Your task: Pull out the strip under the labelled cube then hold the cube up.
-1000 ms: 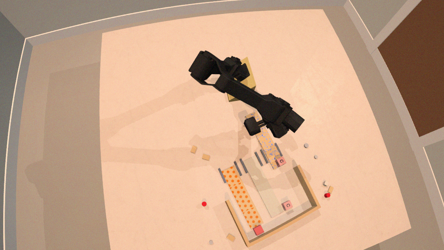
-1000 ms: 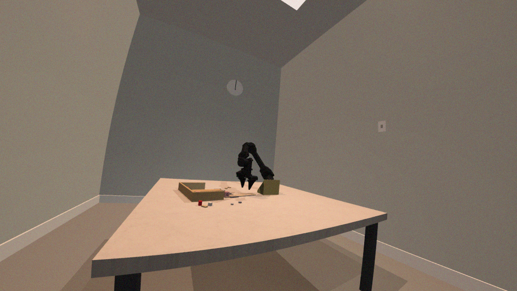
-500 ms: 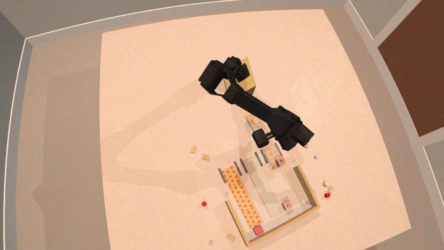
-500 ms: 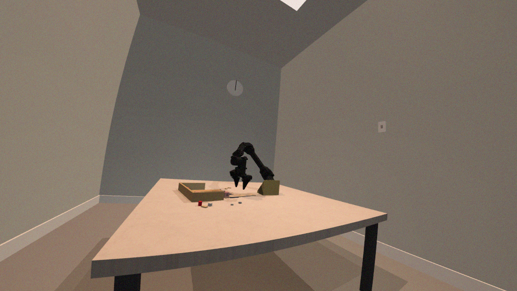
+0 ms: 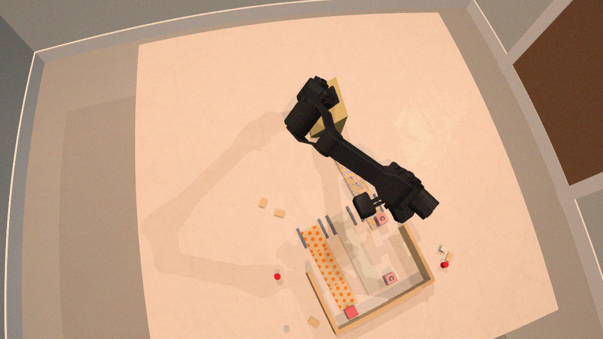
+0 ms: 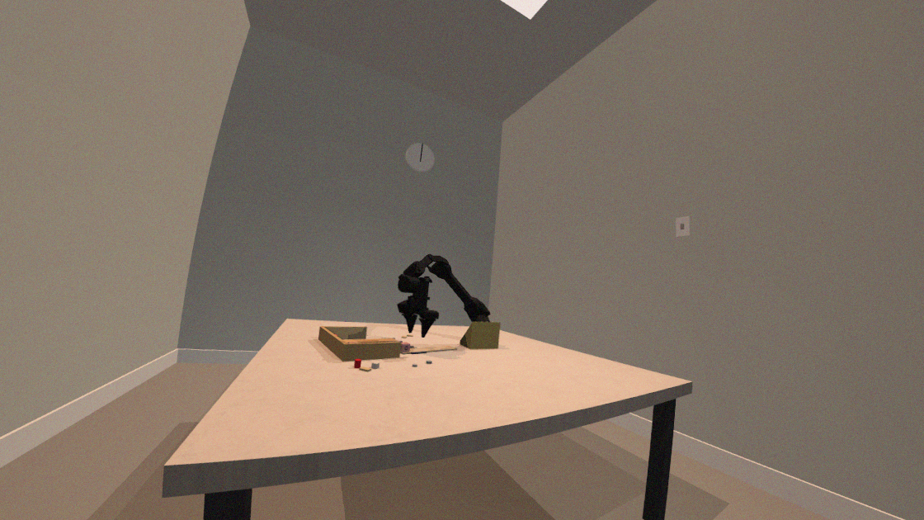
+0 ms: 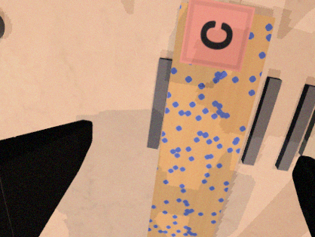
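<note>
Now: the grey disc 150 mm to the left of my gripper tip, 60 mm below it and 10 mm ahead of it.
</note>
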